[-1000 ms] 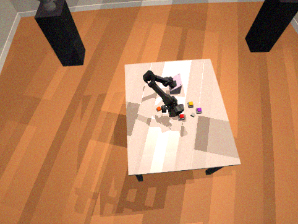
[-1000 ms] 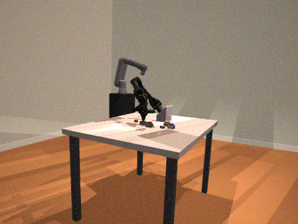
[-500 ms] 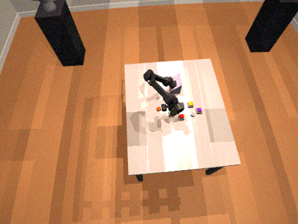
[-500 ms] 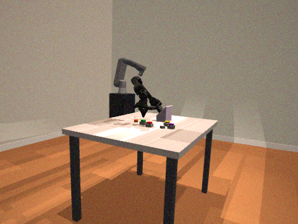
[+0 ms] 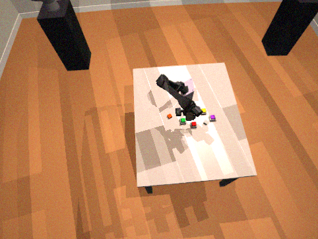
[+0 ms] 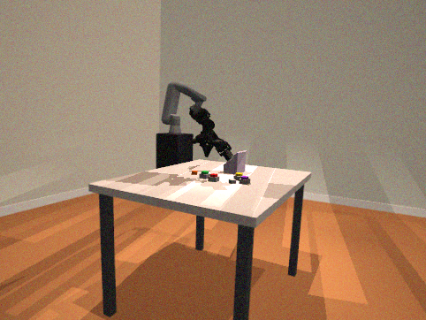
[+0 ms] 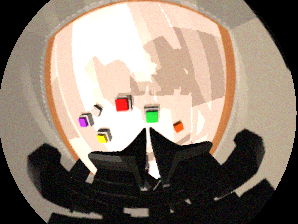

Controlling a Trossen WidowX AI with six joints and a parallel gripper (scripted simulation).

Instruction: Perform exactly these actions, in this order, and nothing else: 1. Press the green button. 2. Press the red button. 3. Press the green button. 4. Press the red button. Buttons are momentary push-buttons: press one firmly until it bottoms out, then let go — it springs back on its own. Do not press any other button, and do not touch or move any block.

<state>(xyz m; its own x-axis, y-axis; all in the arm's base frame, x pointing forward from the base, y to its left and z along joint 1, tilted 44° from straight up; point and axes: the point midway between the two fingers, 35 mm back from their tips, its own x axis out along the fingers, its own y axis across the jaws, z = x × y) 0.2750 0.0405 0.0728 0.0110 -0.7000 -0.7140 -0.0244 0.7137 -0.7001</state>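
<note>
Right now the red button is 20 mm ahead of my gripper tip, 70 mm to the left of it and 90 mm below it. The rest, counted from my gripper tip: small grey block (170 mm to the left, 120 mm below); orange block (70 mm behind, 130 mm to the right, 120 mm below); green button (20 mm behind, 20 mm to the right, 90 mm below).
</note>
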